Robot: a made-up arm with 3 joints.
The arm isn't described. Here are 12 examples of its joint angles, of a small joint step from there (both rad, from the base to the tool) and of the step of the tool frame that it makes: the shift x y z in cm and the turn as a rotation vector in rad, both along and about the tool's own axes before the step.
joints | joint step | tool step
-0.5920 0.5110 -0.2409 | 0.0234 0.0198 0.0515 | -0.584 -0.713 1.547 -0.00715 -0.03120 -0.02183
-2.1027 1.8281 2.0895 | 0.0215 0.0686 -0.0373 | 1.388 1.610 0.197 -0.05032 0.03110 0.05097
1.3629 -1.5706 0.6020 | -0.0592 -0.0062 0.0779 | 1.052 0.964 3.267 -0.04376 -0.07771 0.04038
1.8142 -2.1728 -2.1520 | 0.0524 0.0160 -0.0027 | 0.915 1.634 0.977 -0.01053 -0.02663 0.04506
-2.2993 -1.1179 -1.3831 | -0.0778 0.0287 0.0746 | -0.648 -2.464 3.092 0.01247 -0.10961 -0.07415
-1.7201 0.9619 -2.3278 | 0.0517 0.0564 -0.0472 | -0.841 0.981 -4.956 0.07050 0.07555 0.00897
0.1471 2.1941 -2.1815 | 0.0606 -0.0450 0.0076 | -2.250 -2.485 1.338 -0.00844 -0.04186 -0.06672
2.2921 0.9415 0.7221 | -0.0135 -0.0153 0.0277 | 0.215 0.216 0.519 0.01832 -0.03573 0.00405
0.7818 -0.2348 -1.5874 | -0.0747 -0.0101 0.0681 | 1.126 -0.716 5.216 -0.01041 -0.14066 -0.01758
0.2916 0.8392 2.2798 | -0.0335 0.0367 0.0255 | -0.030 0.179 3.062 -0.04429 -0.04742 0.00523
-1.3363 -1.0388 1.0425 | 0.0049 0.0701 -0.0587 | -1.497 -1.397 -0.292 -0.05730 0.06131 -0.04061
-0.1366 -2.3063 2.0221 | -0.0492 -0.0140 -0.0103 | 0.068 0.924 -1.940 0.02827 0.04356 0.02666
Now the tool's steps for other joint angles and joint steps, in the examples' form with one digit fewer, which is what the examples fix.
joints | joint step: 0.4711 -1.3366 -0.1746 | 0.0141 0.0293 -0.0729
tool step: -1.35 -0.54 -2.85 0.0195 0.0764 -0.0258
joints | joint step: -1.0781 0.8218 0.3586 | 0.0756 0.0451 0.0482
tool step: -0.34 -1.00 2.94 -0.0693 0.0020 -0.0207
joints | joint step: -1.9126 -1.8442 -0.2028 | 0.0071 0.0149 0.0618
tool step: -0.06 -0.32 1.91 0.0093 -0.0637 -0.0135
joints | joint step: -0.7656 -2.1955 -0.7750 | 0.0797 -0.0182 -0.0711
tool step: 0.99 2.30 -1.02 0.0311 0.0239 0.0591
